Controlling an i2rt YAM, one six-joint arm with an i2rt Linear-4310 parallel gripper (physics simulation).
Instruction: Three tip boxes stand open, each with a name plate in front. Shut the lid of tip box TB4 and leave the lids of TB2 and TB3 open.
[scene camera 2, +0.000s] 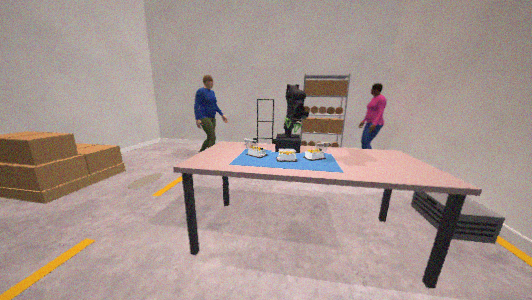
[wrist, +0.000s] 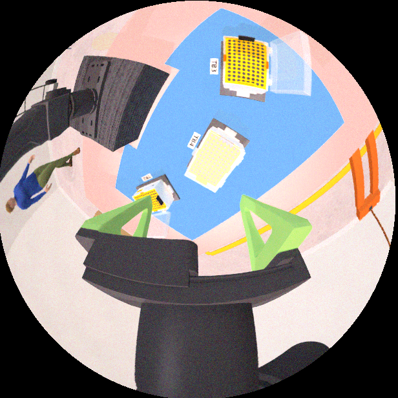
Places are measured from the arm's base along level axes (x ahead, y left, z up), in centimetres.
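Pixels of known places: gripper, fingertip midpoint: (scene camera 2: 291, 130); arm's base, origin of the base link: (scene camera 2: 287, 136).
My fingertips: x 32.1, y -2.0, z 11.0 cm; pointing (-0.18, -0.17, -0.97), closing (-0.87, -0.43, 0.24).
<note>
Ahead of a thing's pixels: the offset from my fingertips to its top centre. "pt": to the spot under its first point. Level surfaces: height alone.
Tip box TB4 @(dy -2.4, dx -0.2, dz -15.2 cm) (scene camera 2: 287, 156) (wrist: 215, 159) is the middle box; its pale lid lies down flat over the tips. Tip box TB3 @(pt dy +18.1, dx +3.6, dz -16.8 cm) (scene camera 2: 315, 155) (wrist: 245, 65) has yellow tips showing and its clear lid (wrist: 291, 65) swung open to one side. Tip box TB2 @(pt dy -25.9, dx -1.8, dz -16.6 cm) (scene camera 2: 256, 151) (wrist: 155, 197) shows yellow tips, with its clear lid open; a finger partly hides it in the wrist view. Name plates TB3 (wrist: 214, 66), TB4 (wrist: 193, 140) and TB2 (wrist: 146, 177) lie in front. My gripper (scene camera 2: 292, 127) (wrist: 195, 199) is open and empty, above the boxes and apart from them.
The boxes stand on a blue mat @(dz -22.9 cm) (scene camera 2: 320, 166) (wrist: 280, 135) on the pink table @(dz -23.2 cm) (scene camera 2: 390, 167). The black robot base (scene camera 2: 288, 144) (wrist: 120, 102) stands behind the mat. A person in blue (scene camera 2: 206, 105) (wrist: 27, 192) and a person in pink (scene camera 2: 375, 110) are beyond the table.
</note>
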